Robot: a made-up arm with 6 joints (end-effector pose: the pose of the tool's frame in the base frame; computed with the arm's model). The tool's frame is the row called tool.
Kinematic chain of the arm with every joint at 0, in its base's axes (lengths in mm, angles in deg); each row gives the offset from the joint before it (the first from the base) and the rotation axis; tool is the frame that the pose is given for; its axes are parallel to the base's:
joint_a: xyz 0 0 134.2 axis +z
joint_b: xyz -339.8 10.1 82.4 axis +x
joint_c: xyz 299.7 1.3 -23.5 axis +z
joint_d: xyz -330.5 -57 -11.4 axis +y
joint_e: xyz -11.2 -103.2 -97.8 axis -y
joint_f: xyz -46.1 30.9 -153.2 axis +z
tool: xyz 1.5 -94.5 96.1
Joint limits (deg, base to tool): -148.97..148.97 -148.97..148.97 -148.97..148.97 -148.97..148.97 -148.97..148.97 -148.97..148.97
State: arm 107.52 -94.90 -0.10 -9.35 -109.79 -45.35
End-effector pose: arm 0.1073 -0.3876 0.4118 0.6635 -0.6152 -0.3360 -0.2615
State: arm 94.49 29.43 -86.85 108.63 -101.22 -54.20
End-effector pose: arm -0.2330 -0.2603 0.3486 0.4486 0.4497 -0.7439 -0.2077
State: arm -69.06 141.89 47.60 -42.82 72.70 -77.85
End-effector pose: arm 0.2807 0.1476 0.2499 0.6803 -0.6061 0.4109 0.0318
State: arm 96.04 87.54 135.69 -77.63 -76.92 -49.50
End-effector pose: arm -0.1664 0.3313 0.1028 0.0171 -0.6920 -0.0628 -0.7189
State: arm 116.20 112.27 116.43 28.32 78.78 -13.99
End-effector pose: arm -0.4076 0.1670 0.0667 0.2106 -0.9442 -0.2204 -0.1245
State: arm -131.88 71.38 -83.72 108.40 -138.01 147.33
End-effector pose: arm 0.1568 0.0328 0.5707 0.7398 -0.0257 0.3628 -0.5661
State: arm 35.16 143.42 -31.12 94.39 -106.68 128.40
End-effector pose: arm -0.2778 -0.3795 0.2774 0.9490 -0.1242 -0.2336 0.1718
